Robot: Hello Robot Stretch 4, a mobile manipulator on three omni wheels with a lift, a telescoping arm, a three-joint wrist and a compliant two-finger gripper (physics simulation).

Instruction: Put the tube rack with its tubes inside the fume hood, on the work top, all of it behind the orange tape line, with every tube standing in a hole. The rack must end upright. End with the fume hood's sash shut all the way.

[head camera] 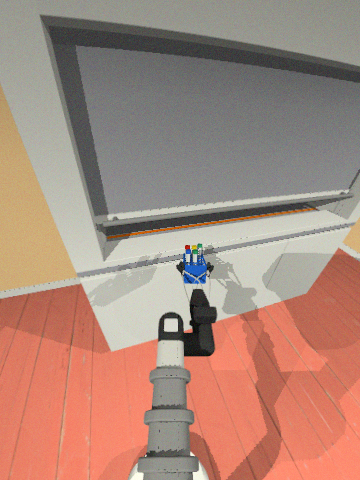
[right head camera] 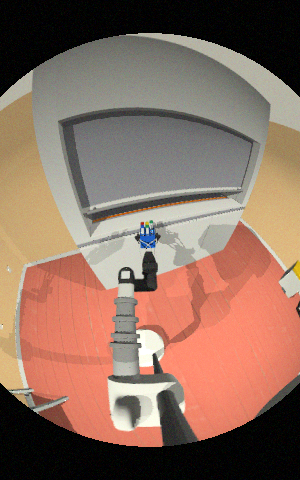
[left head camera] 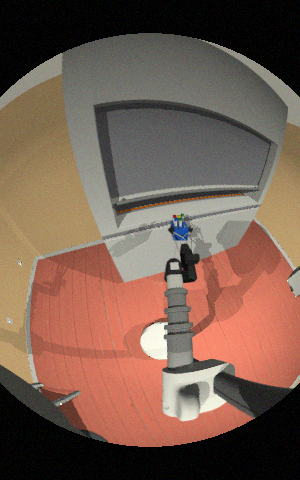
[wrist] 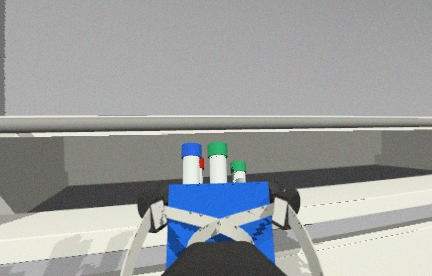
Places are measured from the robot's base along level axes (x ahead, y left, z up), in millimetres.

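Pixels of known places: gripper, between the fingertips: (head camera: 194,263) (right head camera: 146,233) (left head camera: 179,226) (wrist: 218,197); robot's base, origin of its link: (right head camera: 143,346) (left head camera: 160,339).
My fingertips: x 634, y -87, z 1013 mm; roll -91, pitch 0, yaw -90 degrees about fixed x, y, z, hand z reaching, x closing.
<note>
Ahead of a thing's pixels: the offset from my fingertips to its middle. "*": to the spot under its first point. Level surfaces: height alone.
The blue tube rack {12 mm ahead, 1 mm right, 37 mm down} (head camera: 195,274) (left head camera: 180,232) (right head camera: 147,243) (wrist: 218,200) is upright, with several tubes standing in it, capped red, blue, yellow and green. My gripper (head camera: 195,269) (left head camera: 180,230) (right head camera: 148,238) (wrist: 218,197) is shut on the rack, one finger pad at each side. It holds the rack in front of the fume hood, near the front edge of the work top {81 mm down} (head camera: 150,245). The sash (head camera: 215,130) (left head camera: 185,150) (right head camera: 160,160) (wrist: 215,60) is partly open, with a low gap under its bottom bar. The orange tape line (head camera: 215,224) (left head camera: 175,204) (right head camera: 160,207) runs across the work top under the sash.
The hood's side wall (wrist: 30,167) bounds the opening at the left. The hood's cabinet front {* 107 mm ahead, 298 mm left, 453 mm down} (head camera: 135,305) drops to the red floor {1040 mm down} (head camera: 65,380). A white box with a yellow part (right head camera: 291,281) stands at the far right. My extended arm (head camera: 170,395) reaches toward the hood.
</note>
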